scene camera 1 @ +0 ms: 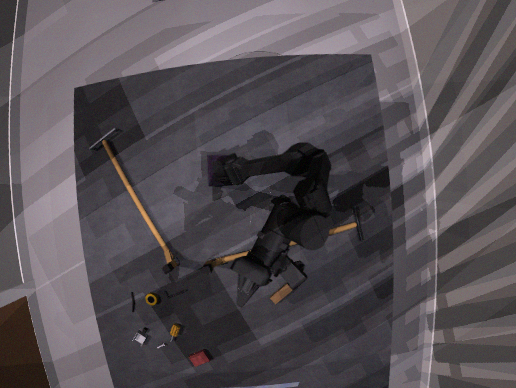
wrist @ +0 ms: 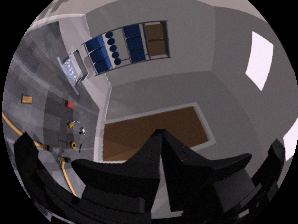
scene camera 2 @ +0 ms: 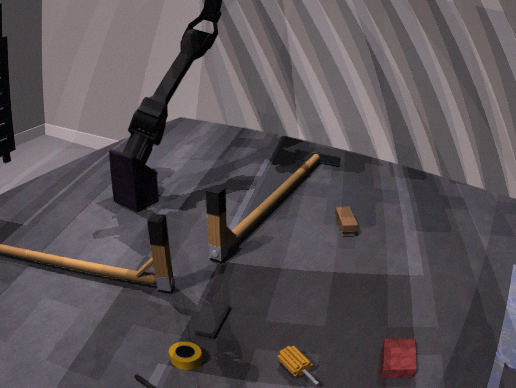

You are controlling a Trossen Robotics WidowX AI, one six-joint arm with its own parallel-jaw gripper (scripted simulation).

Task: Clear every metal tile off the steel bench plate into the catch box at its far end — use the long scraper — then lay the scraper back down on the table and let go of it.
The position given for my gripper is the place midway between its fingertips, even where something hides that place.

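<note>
My gripper [scene camera 1: 239, 306] is shut and holds nothing, and I can see it in the wrist view as well [wrist: 160, 133]. There is also a long wooden-handled scraper [scene camera 2: 220, 239] in the scene.
</note>
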